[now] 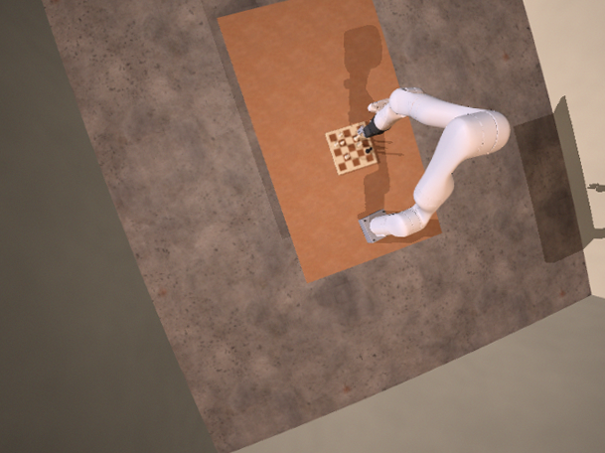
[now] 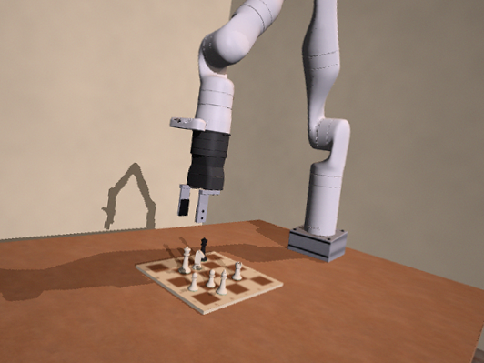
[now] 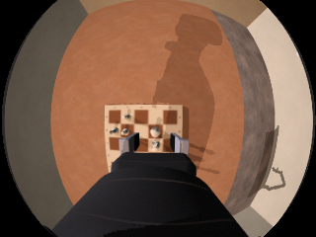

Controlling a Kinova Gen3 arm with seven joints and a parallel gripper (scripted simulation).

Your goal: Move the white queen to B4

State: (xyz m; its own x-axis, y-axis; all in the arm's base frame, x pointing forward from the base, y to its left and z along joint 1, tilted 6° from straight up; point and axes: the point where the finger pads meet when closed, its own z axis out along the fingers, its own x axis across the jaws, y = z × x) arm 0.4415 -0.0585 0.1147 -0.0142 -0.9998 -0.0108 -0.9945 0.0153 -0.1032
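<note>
The black piece lies 80 mm behind my hand, 40 mm to the right of it and 100 mm below it. Also, from my hand: chessboard: 40 mm behind, 40 mm to the left, 130 mm below; white piece: 70 mm behind, 80 mm to the left, 110 mm below.
</note>
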